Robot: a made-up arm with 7 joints. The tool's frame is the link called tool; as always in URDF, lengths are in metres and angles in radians. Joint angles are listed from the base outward. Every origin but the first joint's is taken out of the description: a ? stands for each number. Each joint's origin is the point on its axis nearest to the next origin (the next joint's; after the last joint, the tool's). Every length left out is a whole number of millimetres.
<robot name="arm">
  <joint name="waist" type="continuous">
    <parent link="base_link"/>
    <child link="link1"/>
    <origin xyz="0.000 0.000 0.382"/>
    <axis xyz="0 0 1"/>
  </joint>
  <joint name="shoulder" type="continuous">
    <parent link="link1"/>
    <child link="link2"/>
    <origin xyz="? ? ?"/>
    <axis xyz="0 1 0"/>
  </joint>
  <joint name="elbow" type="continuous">
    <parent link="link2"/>
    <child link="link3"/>
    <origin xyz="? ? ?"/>
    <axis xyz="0 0 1"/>
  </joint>
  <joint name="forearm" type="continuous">
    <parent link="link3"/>
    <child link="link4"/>
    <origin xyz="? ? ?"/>
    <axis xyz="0 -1 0"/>
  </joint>
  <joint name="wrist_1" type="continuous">
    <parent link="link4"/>
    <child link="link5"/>
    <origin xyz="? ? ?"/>
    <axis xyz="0 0 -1"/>
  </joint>
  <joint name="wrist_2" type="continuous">
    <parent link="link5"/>
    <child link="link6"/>
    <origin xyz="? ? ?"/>
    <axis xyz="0 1 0"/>
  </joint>
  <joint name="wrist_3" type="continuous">
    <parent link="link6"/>
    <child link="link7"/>
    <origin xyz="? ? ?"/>
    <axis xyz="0 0 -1"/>
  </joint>
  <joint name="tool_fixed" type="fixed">
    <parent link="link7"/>
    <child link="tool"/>
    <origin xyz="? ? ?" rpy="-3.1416 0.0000 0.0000"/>
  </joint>
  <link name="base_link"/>
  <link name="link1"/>
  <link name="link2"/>
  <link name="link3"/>
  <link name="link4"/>
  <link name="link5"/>
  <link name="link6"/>
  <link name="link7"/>
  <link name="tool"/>
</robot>
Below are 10 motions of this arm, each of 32 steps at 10 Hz.
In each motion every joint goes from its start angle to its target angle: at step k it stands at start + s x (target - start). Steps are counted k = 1, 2, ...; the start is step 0. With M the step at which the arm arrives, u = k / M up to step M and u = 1 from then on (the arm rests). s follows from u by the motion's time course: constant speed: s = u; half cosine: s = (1 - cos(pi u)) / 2; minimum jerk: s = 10 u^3 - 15 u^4 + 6 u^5.
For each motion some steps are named. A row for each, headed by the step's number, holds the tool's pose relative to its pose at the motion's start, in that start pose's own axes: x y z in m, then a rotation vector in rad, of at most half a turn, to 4 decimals.
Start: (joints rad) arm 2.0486 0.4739 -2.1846 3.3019 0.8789 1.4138 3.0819
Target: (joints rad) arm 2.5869 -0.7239 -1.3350 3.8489 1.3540 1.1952 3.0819
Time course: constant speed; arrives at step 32
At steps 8, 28, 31, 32:
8: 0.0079 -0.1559 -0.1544 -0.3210 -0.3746 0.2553
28: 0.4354 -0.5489 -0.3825 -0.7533 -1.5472 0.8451
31: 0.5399 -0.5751 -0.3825 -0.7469 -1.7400 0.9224
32: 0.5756 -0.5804 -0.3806 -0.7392 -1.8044 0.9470

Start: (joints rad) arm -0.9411 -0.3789 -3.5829 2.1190 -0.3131 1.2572 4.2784
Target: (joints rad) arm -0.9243 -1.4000 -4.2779 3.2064 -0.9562 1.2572 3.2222
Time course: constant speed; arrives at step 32
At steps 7, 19, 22, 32:
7: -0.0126 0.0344 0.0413 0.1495 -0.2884 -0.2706
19: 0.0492 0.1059 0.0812 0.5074 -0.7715 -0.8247
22: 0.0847 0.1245 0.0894 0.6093 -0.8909 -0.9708
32: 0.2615 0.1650 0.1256 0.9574 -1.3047 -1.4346

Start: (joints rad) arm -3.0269 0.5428 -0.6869 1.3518 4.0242 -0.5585 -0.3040
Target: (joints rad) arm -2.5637 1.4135 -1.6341 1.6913 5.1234 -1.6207 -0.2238
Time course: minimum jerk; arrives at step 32
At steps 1, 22, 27, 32:
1: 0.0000 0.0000 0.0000 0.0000 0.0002 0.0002
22: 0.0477 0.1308 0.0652 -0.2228 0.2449 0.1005
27: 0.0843 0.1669 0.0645 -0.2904 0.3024 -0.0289
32: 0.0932 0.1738 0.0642 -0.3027 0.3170 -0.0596

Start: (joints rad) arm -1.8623 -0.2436 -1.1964 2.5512 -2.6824 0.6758 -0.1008
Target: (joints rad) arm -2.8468 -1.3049 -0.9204 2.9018 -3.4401 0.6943 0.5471
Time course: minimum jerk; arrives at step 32
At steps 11, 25, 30, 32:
11: -0.2140 -0.1062 0.0775 -0.0117 -0.3192 -0.0896
25: -0.9678 -0.0285 -0.2109 -0.3617 -1.3213 -0.4648
30: -1.0164 0.0047 -0.2844 -0.4152 -1.4183 -0.5073
32: -1.0177 0.0057 -0.2868 -0.4169 -1.4213 -0.5086

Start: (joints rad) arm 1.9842 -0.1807 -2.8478 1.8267 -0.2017 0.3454 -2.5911
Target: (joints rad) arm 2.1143 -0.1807 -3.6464 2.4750 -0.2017 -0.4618 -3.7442
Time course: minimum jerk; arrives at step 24
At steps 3, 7, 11, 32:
3: -0.0066 -0.0025 -0.0034 -0.0001 -0.0244 -0.0174
7: -0.0584 -0.0218 -0.0371 0.0177 -0.2318 -0.1754
11: -0.1368 -0.0463 -0.1267 0.1469 -0.6318 -0.5331
32: -0.1728 -0.0219 -0.3444 0.7924 -1.3698 -1.3845

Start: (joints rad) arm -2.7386 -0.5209 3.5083 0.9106 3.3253 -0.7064 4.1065
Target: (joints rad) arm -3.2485 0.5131 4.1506 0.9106 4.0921 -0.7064 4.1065
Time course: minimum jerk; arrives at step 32
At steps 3, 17, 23, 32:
3: -0.0016 -0.0004 -0.0022 0.0082 0.0009 0.0017
17: -0.1524 -0.0008 -0.1215 0.5451 0.1228 0.0668
23: -0.2439 -0.0035 -0.1211 0.7397 0.2331 0.0659
32: -0.2801 -0.0119 -0.1026 0.8027 0.2932 0.0638

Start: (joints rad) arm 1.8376 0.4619 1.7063 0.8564 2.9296 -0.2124 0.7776
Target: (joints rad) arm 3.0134 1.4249 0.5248 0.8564 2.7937 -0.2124 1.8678
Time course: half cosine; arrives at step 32
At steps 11, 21, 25, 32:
11: 0.0134 -0.0470 0.0633 -0.0037 0.2460 0.4335
21: 0.1621 -0.1569 0.1991 0.5478 0.6844 1.0432
25: 0.2306 -0.2052 0.2140 0.8634 0.7289 1.1464
32: 0.2788 -0.2469 0.2103 1.1272 0.7066 1.1823

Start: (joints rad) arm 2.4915 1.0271 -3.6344 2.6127 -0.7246 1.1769 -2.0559
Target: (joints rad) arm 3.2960 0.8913 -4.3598 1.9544 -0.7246 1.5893 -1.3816
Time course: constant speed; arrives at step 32
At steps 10, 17, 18, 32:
10: 0.0944 -0.1076 0.2175 0.4606 0.2371 0.1089
17: 0.1933 -0.2062 0.3253 0.8009 0.3549 0.1410
18: 0.2089 -0.2213 0.3371 0.8502 0.3678 0.1418
32: 0.4335 -0.4366 0.4053 1.5283 0.4315 0.0277

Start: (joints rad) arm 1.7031 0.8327 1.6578 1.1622 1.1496 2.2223 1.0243
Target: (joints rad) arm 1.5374 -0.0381 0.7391 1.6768 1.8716 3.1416 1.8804
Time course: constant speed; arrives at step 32
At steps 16, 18, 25, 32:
16: -0.1110 0.0124 -0.0013 0.1828 0.1729 0.2439
18: -0.1250 0.0144 0.0103 0.1926 0.2200 0.2727
25: -0.1626 0.0166 0.0713 0.2120 0.4296 0.3967
32: -0.1723 0.0089 0.1560 0.2220 0.7009 0.5739

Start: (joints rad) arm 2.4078 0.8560 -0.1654 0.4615 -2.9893 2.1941 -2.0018
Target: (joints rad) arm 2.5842 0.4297 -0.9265 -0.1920 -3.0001 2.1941 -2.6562
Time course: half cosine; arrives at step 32
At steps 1, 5, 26, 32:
1: 0.0008 -0.0001 -0.0002 -0.0006 0.0003 -0.0031
5: 0.0184 -0.0018 -0.0060 -0.0147 0.0088 -0.0743
26: 0.2179 -0.0786 -0.1619 -0.4509 0.2107 -0.9230
32: 0.2264 -0.0886 -0.1826 -0.5172 0.2257 -0.9758

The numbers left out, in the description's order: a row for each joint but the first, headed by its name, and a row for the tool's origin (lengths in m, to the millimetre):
shoulder: 0.000 0.000 0.000
elbow: 0.000 0.000 0.377
forearm: 0.079 0.000 0.000
wrist_1: 0.065 0.000 -0.287
wrist_2: 0.000 0.000 0.000
wrist_3: 0.093 0.000 -0.118
tool: 0.000 0.000 0.000

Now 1 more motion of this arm.
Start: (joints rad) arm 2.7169 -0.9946 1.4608 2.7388 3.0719 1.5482 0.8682
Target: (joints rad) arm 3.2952 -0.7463 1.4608 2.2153 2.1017 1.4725 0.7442
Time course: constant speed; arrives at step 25
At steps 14, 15, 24, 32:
14: -0.0551 -0.0234 0.0433 -0.1196 0.2832 -0.1020
15: -0.0587 -0.0238 0.0445 -0.1283 0.3020 -0.1045
24: -0.0874 -0.0178 0.0473 -0.2223 0.4570 -0.0994
32: -0.0901 -0.0159 0.0469 -0.2351 0.4723 -0.0961

